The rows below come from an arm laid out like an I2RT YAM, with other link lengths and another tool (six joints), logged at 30 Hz.
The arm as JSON. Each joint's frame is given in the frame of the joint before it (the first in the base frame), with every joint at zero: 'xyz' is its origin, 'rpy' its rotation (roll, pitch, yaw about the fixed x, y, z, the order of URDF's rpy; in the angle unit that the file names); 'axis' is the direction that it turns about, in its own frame. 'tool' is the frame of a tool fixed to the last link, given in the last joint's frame.
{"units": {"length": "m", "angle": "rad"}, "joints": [
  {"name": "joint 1", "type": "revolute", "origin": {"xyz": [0.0, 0.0, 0.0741], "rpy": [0.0, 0.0, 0.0]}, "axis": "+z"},
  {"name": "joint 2", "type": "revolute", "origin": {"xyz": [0.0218, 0.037, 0.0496], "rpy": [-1.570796, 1.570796, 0.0]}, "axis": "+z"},
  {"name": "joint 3", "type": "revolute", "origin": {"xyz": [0.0, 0.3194, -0.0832], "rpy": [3.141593, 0.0, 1.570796]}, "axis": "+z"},
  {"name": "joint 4", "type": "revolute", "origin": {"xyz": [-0.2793, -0.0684, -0.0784], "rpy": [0.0, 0.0, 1.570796]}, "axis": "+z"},
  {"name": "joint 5", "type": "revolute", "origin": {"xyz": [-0.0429, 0.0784, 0.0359], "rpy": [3.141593, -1.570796, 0.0]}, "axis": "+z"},
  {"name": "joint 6", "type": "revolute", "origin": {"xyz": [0.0, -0.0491, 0.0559], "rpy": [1.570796, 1.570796, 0.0]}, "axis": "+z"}
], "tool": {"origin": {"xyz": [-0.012, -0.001, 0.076], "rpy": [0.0, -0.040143, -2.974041]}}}
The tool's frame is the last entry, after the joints.
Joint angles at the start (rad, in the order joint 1, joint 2, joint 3, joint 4, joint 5, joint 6):
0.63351, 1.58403, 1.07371, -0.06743, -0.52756, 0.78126
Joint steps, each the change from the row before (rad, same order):
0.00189, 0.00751, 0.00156, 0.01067, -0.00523, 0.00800
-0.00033, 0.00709, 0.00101, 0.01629, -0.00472, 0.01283
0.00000, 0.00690, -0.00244, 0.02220, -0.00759, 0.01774
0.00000, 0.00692, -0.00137, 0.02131, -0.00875, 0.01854
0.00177, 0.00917, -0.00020, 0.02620, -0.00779, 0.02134
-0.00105, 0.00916, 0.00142, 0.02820, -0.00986, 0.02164
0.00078, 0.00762, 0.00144, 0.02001, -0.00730, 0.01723
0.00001, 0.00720, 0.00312, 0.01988, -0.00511, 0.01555
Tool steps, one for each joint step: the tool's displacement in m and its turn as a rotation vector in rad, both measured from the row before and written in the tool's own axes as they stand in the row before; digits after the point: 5 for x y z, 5 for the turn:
-0.00005, 0.00051, 0.00257, -0.00665, 0.00350, 0.00500
-0.00141, 0.00076, 0.00223, -0.00950, -0.00142, 0.00816
-0.00080, 0.00062, 0.00243, -0.01292, 0.00014, 0.01164
-0.00079, 0.00097, 0.00232, -0.01359, 0.00132, 0.01230
-0.00088, 0.00163, 0.00328, -0.01616, 0.00066, 0.01233
-0.00223, 0.00213, 0.00270, -0.01919, -0.00120, 0.01187
-0.00096, 0.00156, 0.00246, -0.01347, 0.00136, 0.00995
-0.00181, 0.00207, 0.00218, -0.01376, -0.00179, 0.00743

